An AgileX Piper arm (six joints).
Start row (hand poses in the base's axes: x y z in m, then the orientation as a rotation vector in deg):
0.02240 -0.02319 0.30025 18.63 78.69 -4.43
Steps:
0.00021 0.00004 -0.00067 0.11 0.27 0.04
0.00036 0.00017 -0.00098 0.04 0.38 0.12
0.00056 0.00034 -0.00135 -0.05 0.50 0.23
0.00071 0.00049 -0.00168 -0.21 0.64 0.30
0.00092 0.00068 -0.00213 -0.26 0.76 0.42
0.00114 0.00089 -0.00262 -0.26 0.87 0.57
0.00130 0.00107 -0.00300 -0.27 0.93 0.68
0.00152 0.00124 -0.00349 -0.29 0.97 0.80
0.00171 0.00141 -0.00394 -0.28 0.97 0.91
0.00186 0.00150 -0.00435 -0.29 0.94 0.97
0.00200 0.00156 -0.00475 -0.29 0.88 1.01
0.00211 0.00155 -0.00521 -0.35 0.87 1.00
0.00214 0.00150 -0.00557 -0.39 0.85 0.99
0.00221 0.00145 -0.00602 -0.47 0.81 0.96
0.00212 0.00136 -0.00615 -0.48 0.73 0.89
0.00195 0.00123 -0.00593 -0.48 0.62 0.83
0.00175 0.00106 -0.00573 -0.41 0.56 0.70
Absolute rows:
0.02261 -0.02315 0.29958 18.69 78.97 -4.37
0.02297 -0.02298 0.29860 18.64 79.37 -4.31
0.02353 -0.02264 0.29725 18.44 79.90 -4.24
0.02424 -0.02215 0.29557 18.06 80.56 -4.25
0.02516 -0.02147 0.29344 17.55 81.36 -4.21
0.02630 -0.02058 0.29082 16.93 82.28 -4.07
0.02760 -0.01951 0.28782 16.22 83.28 -3.85
0.02912 -0.01827 0.28433 15.40 84.33 -3.56
0.03083 -0.01686 0.28039 14.50 85.39 -3.17
0.03269 -0.01536 0.27604 13.54 86.42 -2.73
0.03469 -0.01380 0.27129 12.55 87.39 -2.25
0.03680 -0.01225 0.26608 11.51 88.34 -1.82
0.03894 -0.01075 0.26051 10.44 89.26 -1.43
0.04115 -0.00930 0.25449 9.33 90.13 -1.12
0.04327 -0.00794 0.24834 8.26 90.91 -0.86
0.04522 -0.00671 0.24241 7.23 91.57 -0.64
0.04697 -0.00565 0.23668 6.36 92.16 -0.46

